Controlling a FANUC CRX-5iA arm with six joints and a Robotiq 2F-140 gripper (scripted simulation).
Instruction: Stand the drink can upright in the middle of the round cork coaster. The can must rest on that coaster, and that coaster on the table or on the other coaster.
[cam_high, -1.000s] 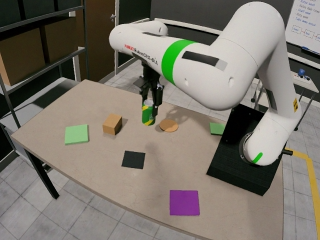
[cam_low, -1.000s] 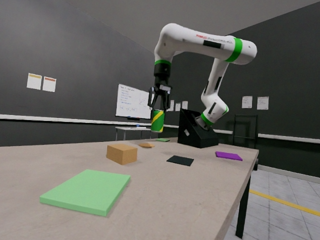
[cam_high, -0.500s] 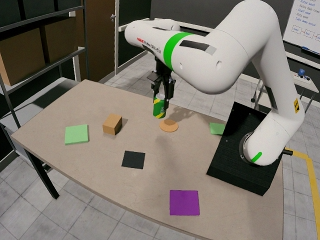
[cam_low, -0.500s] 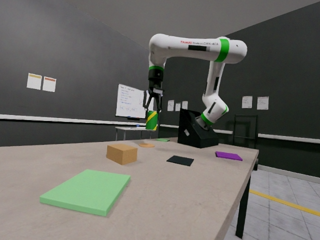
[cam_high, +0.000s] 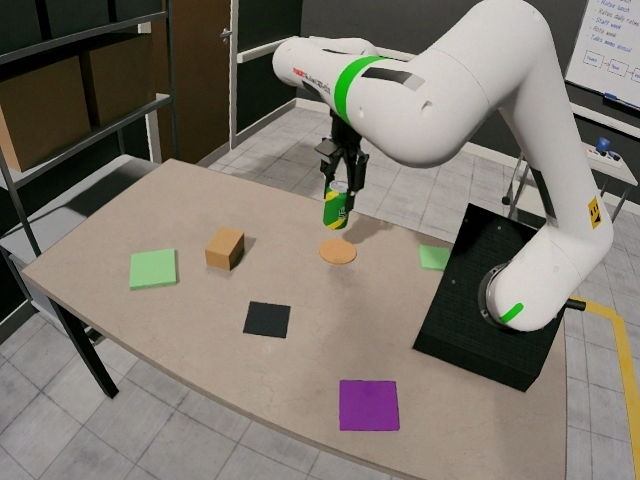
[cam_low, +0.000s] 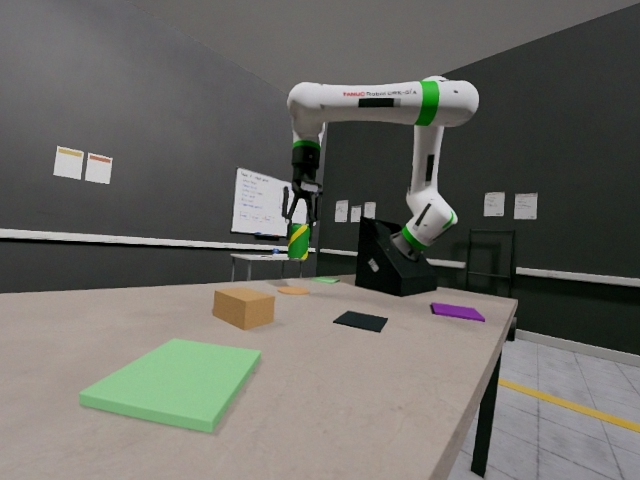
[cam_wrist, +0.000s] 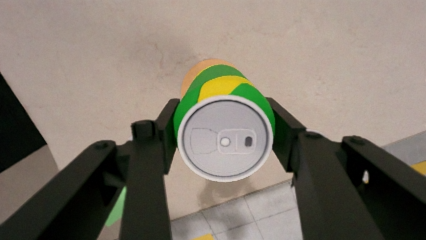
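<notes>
Now: the round cork coaster 20 cm below my hand, 2 cm to the right of it and 1 cm behind it. Round my hand: yellow drink can: 3 cm below; then black square mat: 30 cm to the left, 20 cm below, 5 cm ahead; then brown cardboard box: 26 cm ahead, 18 cm below, 14 cm to the left.
</notes>
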